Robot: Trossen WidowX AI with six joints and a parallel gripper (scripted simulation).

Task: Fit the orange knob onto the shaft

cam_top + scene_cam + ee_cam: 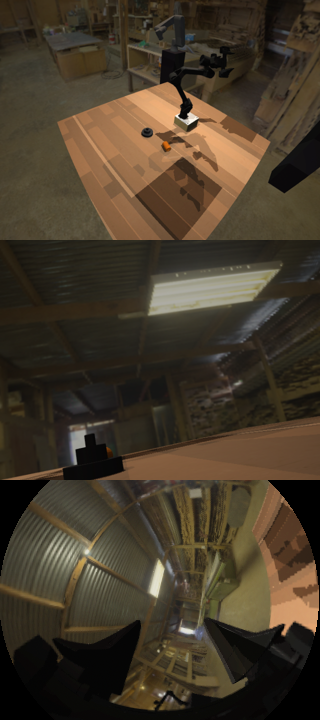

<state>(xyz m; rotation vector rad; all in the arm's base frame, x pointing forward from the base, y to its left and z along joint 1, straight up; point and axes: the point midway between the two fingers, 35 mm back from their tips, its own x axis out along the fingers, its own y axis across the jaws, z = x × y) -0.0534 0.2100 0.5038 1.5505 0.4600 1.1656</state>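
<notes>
Right now the orange knob is 330 mm ahead of my gripper tip, 140 mm to the right of it and 570 mm below it. Also, from my gripper tip: pedestal 330 mm ahead, 330 mm to the right, 560 mm below.
</notes>
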